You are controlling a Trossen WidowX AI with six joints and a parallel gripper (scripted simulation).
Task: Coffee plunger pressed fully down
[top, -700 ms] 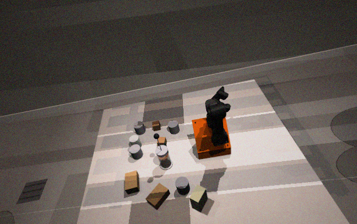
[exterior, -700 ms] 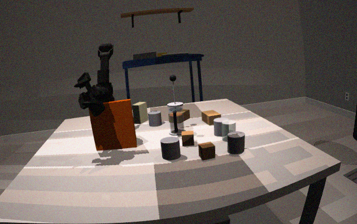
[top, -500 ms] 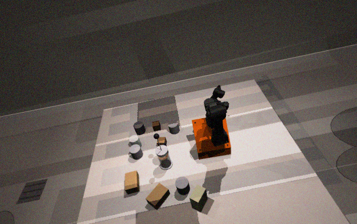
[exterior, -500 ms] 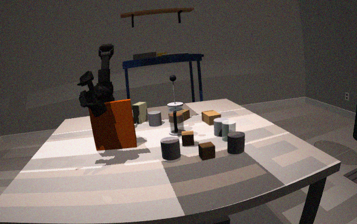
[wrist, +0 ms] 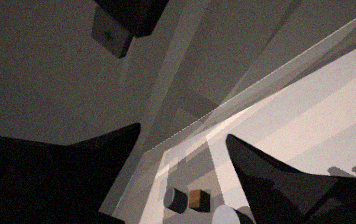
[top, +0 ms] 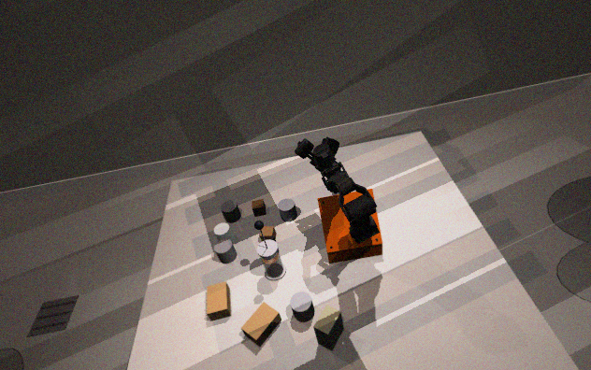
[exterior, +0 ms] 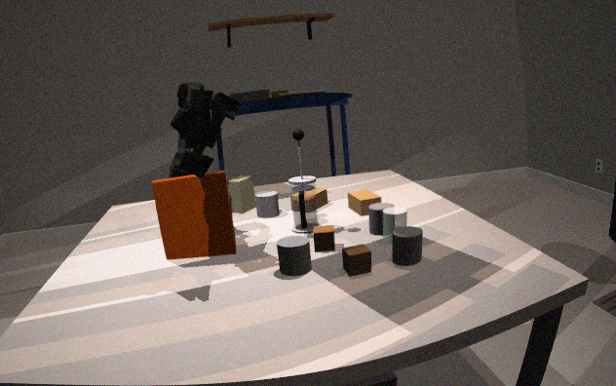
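My gripper tip is 30 cm to the right of the coffee press, 18 cm short of it and 18 cm above it.
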